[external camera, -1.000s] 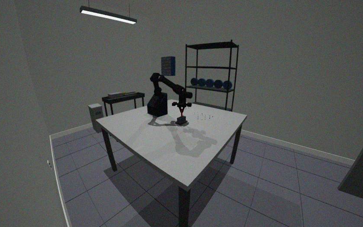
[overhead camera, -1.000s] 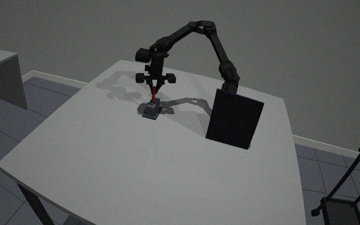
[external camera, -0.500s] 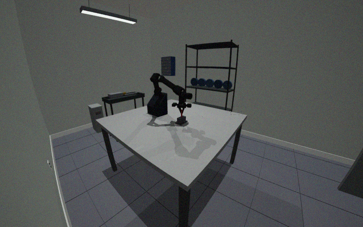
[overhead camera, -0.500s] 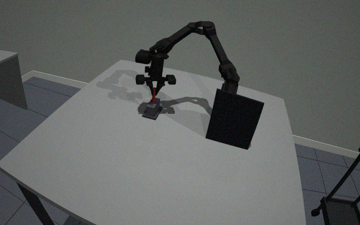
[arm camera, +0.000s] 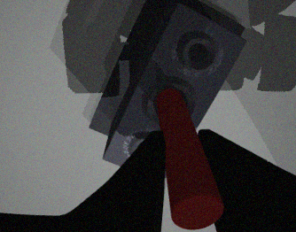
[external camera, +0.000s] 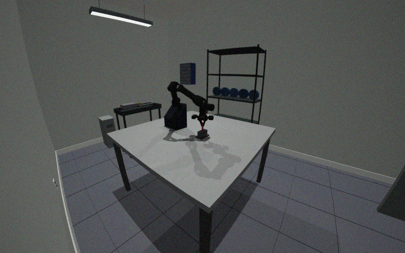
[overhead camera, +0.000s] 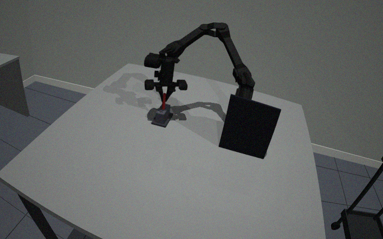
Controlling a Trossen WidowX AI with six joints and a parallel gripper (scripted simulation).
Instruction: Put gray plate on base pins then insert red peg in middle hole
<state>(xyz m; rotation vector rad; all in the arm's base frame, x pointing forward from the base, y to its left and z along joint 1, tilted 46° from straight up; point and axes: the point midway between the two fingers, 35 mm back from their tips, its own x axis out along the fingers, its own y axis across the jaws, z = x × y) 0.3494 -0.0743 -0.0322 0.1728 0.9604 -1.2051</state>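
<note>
My gripper tip is now right at the red peg. Round my gripper tip: gray plate (50 mm below).
</note>
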